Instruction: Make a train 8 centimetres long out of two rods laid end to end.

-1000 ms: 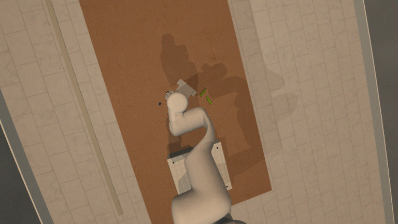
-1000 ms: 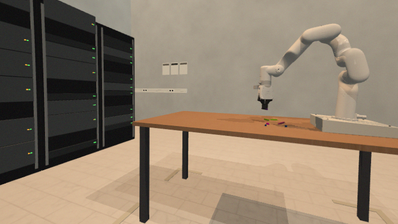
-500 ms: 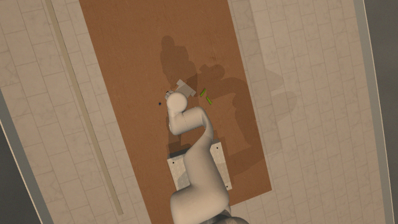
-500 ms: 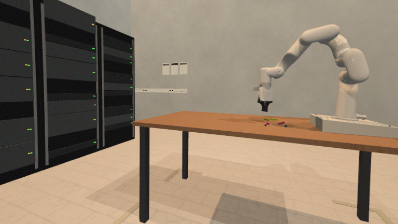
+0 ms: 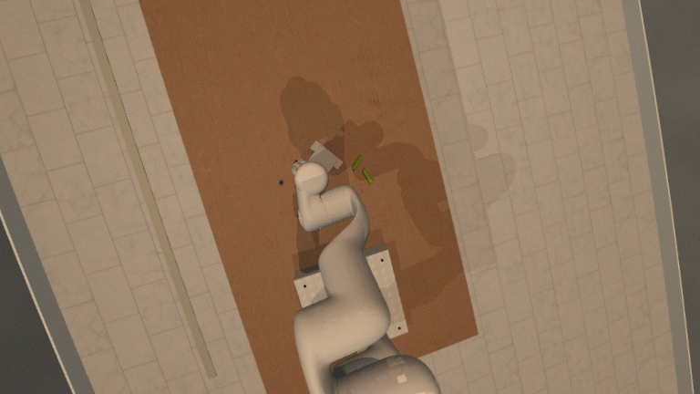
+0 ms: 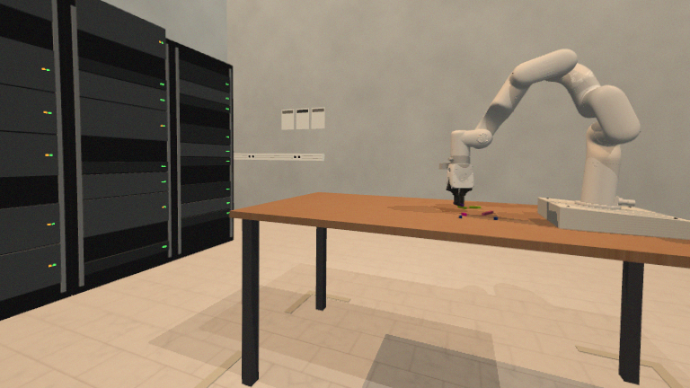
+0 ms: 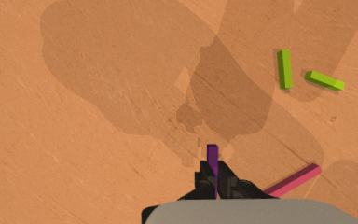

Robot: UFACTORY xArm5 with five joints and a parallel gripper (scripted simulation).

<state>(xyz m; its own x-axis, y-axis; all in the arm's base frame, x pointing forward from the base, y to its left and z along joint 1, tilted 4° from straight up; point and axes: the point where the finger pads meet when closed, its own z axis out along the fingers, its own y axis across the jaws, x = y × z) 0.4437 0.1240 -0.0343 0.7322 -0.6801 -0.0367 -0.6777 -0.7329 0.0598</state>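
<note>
The magenta rod lies 50 mm below my hand, 30 mm to the left of it and 30 mm behind it. The rest, counted from my hand: blue rod: 90 mm to the left, 50 mm below, 30 mm behind; purple rod: 20 mm below; pink rod: 100 mm behind, 60 mm to the right, 50 mm below.
</note>
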